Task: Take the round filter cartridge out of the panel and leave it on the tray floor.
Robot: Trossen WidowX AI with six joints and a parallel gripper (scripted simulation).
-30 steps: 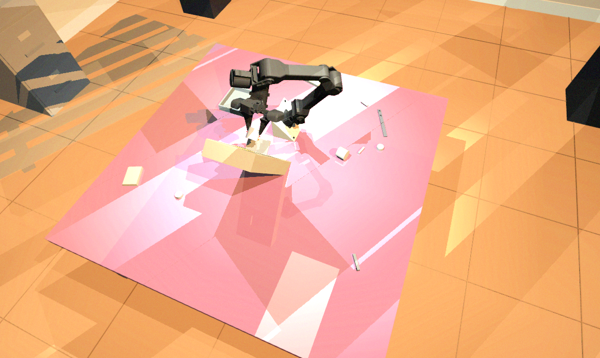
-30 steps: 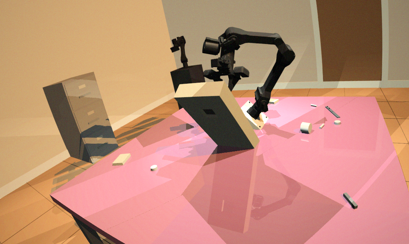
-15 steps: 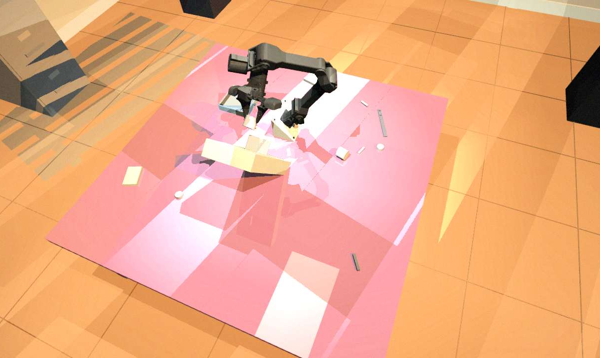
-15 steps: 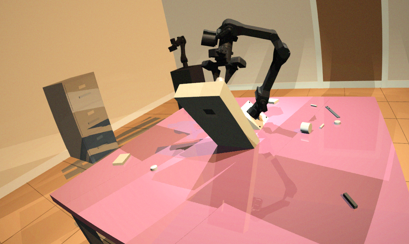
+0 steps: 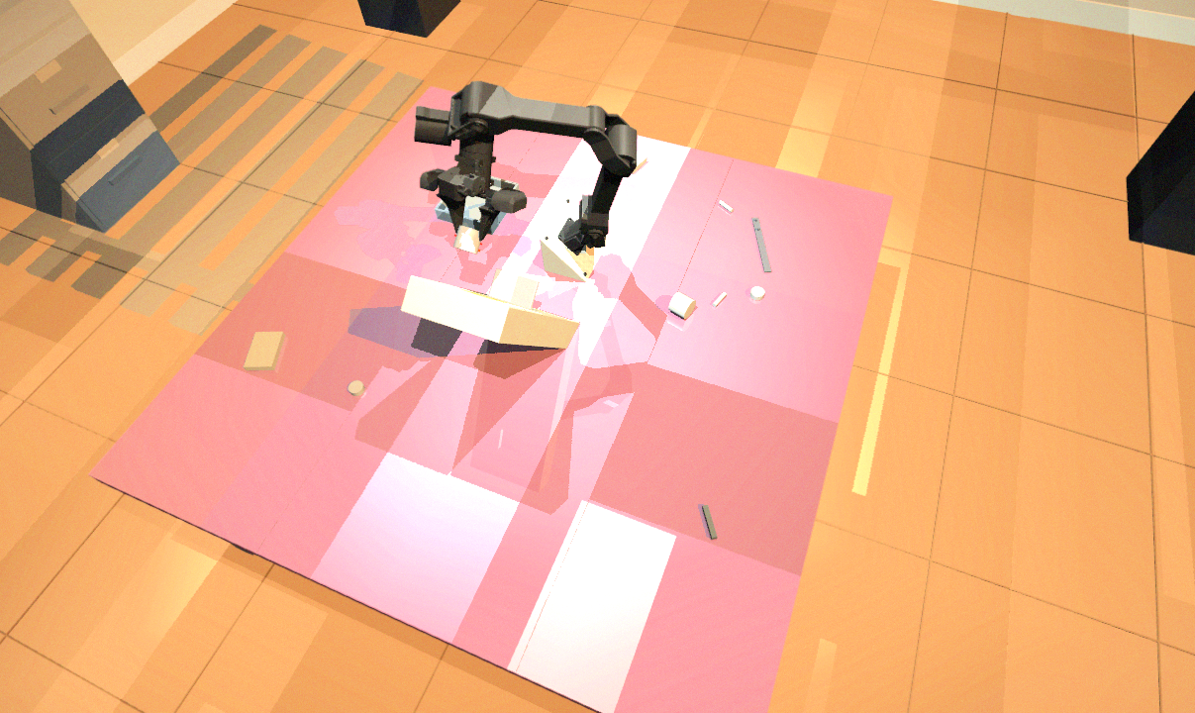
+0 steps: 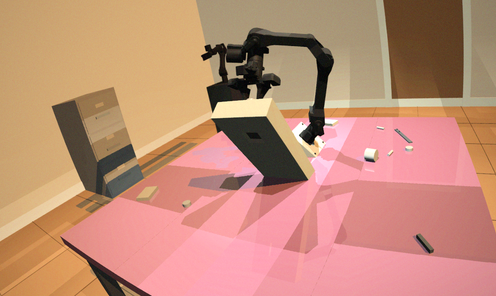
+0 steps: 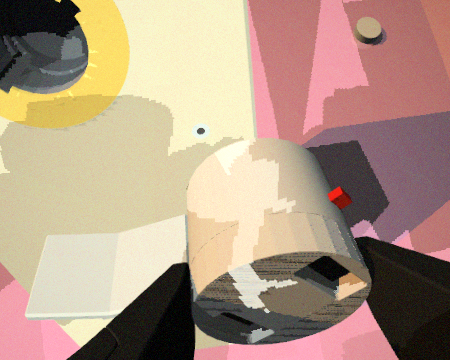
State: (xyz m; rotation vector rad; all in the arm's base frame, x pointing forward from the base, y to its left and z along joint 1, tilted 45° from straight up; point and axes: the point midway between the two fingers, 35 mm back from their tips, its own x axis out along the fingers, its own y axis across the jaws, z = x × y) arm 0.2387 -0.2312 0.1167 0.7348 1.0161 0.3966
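My gripper tip is 320 mm past the pale blue tray, 200 mm to the left of it and 270 mm above it. Also, from my gripper tip: service panel 70 mm ahead, 80 mm to the left, 110 mm below.
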